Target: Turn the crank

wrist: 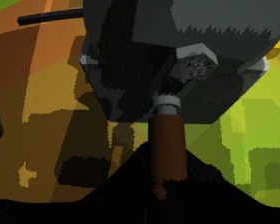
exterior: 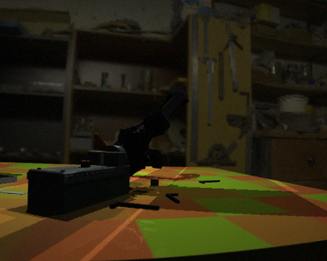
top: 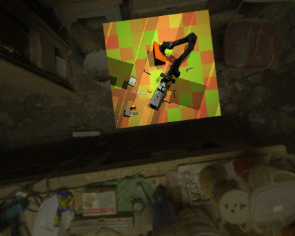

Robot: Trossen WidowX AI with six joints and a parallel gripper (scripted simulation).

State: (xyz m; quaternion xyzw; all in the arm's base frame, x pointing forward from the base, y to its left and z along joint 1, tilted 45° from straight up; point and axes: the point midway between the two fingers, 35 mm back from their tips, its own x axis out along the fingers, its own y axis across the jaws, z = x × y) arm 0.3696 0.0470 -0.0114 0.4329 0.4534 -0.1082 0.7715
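Right now my gripper tip is 3 cm below the brown crank handle, 1 cm to the right of it and 1 cm past it. The rest, counted from my gripper tip: yellow disc (17 cm to the right, 4 cm ahead, 2 cm below); then red pointer (14 cm ahead, 10 cm to the right, 5 cm above); then small cube (11 cm to the left, 9 cm behind, 2 cm below).
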